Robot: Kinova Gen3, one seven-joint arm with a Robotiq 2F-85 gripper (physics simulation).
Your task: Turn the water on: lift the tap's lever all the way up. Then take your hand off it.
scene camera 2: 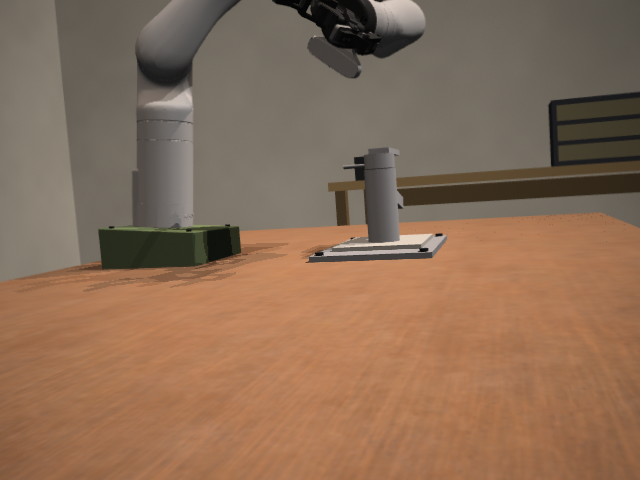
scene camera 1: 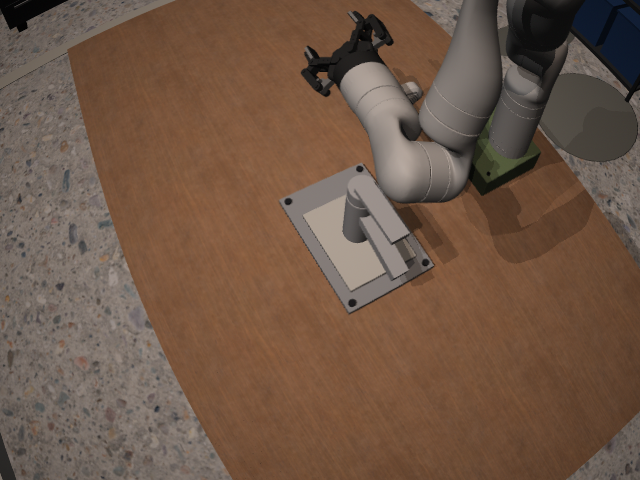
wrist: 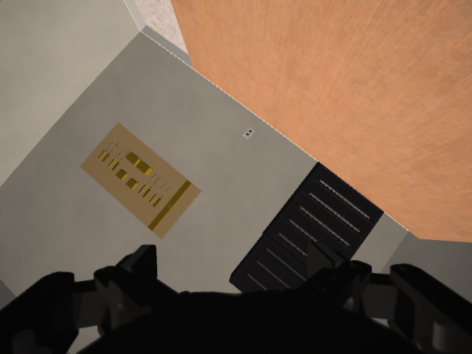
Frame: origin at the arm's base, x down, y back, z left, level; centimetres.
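Seen in the pictures: gripper, fingertip midpoint: (scene camera 2: 304, 13) (scene camera 1: 330, 31) (wrist: 232, 260); arm's base at its link origin: (scene camera 2: 165, 225) (scene camera 1: 508, 140).
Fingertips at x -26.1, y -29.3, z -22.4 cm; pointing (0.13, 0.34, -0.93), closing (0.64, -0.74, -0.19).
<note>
Offsets run from my fingertips to a thing's top centre. "spot": to the spot under its first point. Level surfaces: height alone.
The tap's grey column {spot: dx +24.4, dy -9.5, dz +18.9 cm} (scene camera 1: 354, 224) (scene camera 2: 381, 204) stands upright on a cream panel {spot: dx +30.4, dy -13.1, dz +21.1 cm} (scene camera 1: 343, 263) (scene camera 2: 421, 240) over a grey base plate {dx +30.6, dy -7.4, dz +17.7 cm} (scene camera 1: 321, 254) (scene camera 2: 377, 255). The flat lever {dx +16.2, dy -8.2, dz +22.7 cm} (scene camera 1: 381, 210) (scene camera 2: 383, 151) extends from the column's top and looks about level; its far end is hidden in scene camera 2. The spout {dx +21.9, dy -8.5, dz +24.6 cm} (scene camera 1: 383, 250) (scene camera 2: 400, 199) sticks out lower down on the same side. My gripper (scene camera 1: 331, 33) (wrist: 232, 260) is open and empty, high above the table and well apart from the tap, pointing away from it. The tap does not show in the wrist view.
My arm (scene camera 1: 405, 165) (scene camera 2: 164, 46) bends down beside the tap, close to the lever's side in scene camera 1. Its green base block (scene camera 1: 506, 162) (scene camera 2: 149, 248) stands on the wooden table {dx +31.8 cm} (scene camera 1: 206, 206) (scene camera 2: 320, 361) (wrist: 340, 75). A bench (scene camera 2: 465, 174) stands behind.
</note>
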